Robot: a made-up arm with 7 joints. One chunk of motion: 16 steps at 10 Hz.
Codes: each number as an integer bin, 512 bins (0 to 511) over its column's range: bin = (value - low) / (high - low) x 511, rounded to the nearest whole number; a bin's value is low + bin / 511 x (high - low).
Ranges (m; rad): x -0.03..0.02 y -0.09..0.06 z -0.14..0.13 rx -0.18..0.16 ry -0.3..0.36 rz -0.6..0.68
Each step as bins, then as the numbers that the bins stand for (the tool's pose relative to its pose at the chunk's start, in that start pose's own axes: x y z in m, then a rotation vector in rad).
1 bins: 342 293 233 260 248 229
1 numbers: 0.0035 -0.0040 -0.0169 -0.0070 0.0203 -0.0264
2 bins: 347 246 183 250 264 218
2 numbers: 0.0040 -0.0178 -0.0433 -0.0137 0.0410 -0.0539
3 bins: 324 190 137 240 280 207
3 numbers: 0.0017 -0.0342 -0.0676 -0.0203 0.0616 -0.0815
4 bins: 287 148 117 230 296 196
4 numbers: -0.0019 -0.0466 -0.0782 -0.0270 0.0823 -0.1090
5 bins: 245 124 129 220 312 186
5 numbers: -0.0060 -0.0536 -0.0718 -0.0336 0.1030 -0.1341
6 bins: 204 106 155 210 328 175
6 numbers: -0.0100 -0.0589 -0.0581 -0.0403 0.1236 -0.1616
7 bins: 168 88 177 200 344 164
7 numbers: -0.0136 -0.0642 -0.0465 -0.0469 0.1443 -0.1892
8 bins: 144 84 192 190 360 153
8 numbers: -0.0159 -0.0653 -0.0386 -0.0536 0.1650 -0.2168
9 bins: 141 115 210 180 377 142
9 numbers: -0.0162 -0.0562 -0.0290 -0.0602 0.1869 -0.2443
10 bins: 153 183 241 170 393 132
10 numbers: -0.0150 -0.0363 -0.0127 -0.0669 0.2076 -0.2694
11 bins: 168 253 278 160 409 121
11 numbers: -0.0136 -0.0157 0.0069 -0.0735 0.2283 -0.2969
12 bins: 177 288 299 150 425 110
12 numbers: -0.0127 -0.0055 0.0180 -0.0802 0.2489 -0.3245
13 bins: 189 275 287 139 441 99
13 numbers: -0.0115 -0.0093 0.0116 -0.0875 0.2696 -0.3520
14 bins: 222 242 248 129 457 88
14 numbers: -0.0083 -0.0190 -0.0090 -0.0942 0.2903 -0.3796
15 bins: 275 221 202 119 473 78
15 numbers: -0.0031 -0.0251 -0.0333 -0.1008 0.3109 -0.4046
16 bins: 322 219 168 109 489 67
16 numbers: 0.0015 -0.0257 -0.0512 -0.1075 0.3316 -0.4322
